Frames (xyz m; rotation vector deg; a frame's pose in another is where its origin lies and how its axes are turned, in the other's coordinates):
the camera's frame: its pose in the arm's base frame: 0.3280 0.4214 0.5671 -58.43 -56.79 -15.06
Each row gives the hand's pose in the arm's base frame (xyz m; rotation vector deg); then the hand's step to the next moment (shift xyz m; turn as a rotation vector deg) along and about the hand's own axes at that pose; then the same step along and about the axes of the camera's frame.
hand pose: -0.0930 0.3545 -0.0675 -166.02 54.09 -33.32
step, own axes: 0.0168 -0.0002 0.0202 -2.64 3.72 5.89
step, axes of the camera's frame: -0.0019 0.0138 -0.0223 -7.04 1.88 -1.56
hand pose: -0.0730 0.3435 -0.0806 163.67 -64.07 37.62
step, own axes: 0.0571 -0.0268 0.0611 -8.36 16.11 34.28
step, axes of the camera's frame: 0.0136 0.0508 -0.0703 -33.71 13.61 -13.54
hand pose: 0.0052 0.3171 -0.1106 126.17 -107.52 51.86
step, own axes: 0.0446 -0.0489 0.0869 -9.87 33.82 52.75
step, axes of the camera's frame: 0.0012 0.0330 -0.1041 -58.48 14.13 -20.11
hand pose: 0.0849 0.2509 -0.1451 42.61 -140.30 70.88
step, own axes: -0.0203 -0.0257 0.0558 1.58 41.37 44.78
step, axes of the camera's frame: -0.0162 0.0052 -0.0624 -60.31 6.51 -6.32
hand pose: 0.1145 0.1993 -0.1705 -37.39 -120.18 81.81
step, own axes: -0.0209 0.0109 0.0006 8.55 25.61 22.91
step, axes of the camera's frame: -0.0040 0.0123 -0.0197 -34.70 5.35 4.56
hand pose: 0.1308 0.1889 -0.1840 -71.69 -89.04 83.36
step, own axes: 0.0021 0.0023 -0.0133 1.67 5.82 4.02
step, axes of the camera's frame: 0.0080 0.0109 -0.0017 -7.00 1.88 0.53
